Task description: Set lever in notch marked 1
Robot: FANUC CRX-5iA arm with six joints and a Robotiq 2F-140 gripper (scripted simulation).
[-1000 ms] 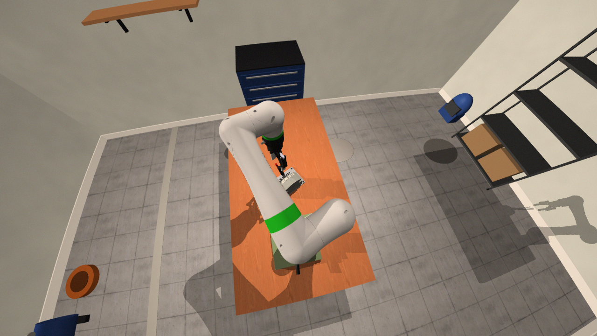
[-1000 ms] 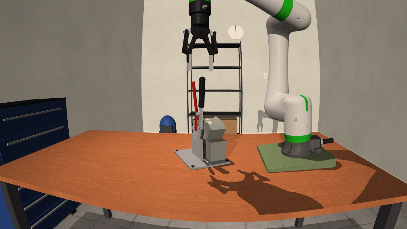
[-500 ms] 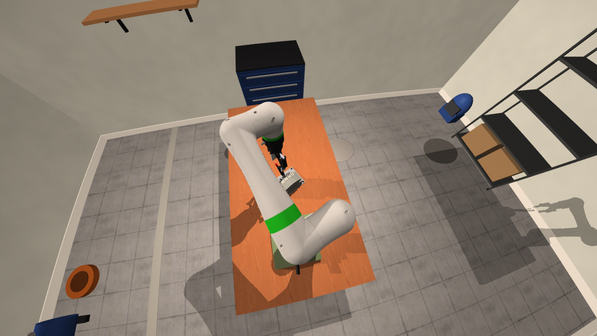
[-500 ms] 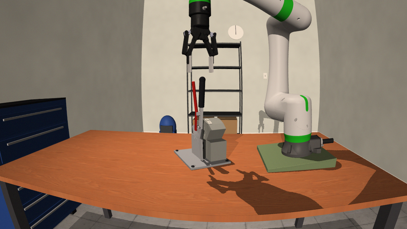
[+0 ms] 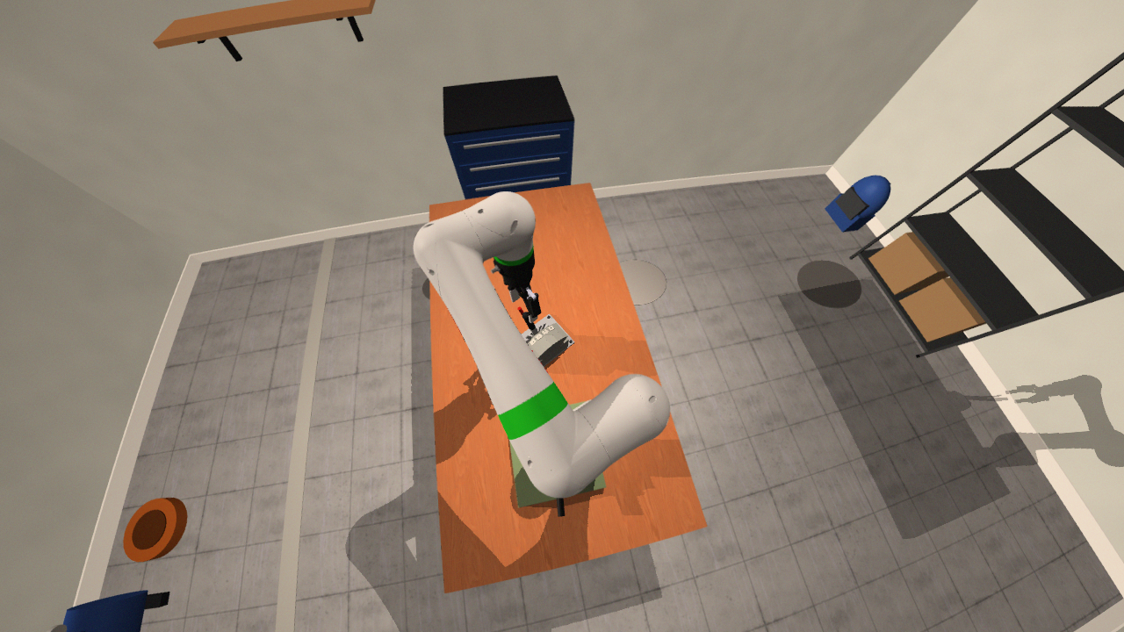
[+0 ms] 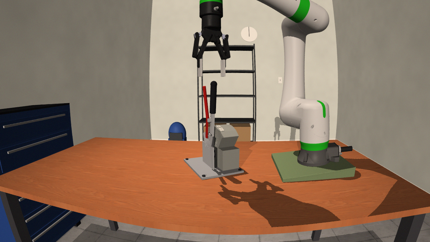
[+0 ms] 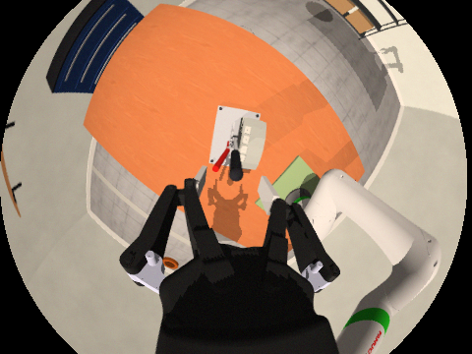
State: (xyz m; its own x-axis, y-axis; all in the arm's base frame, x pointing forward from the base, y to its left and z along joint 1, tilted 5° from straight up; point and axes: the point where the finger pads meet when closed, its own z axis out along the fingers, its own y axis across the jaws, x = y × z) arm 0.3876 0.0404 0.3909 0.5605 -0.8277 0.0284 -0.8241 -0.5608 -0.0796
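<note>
The red bar is 2 cm ahead of my hand and 19 cm below it.
</note>
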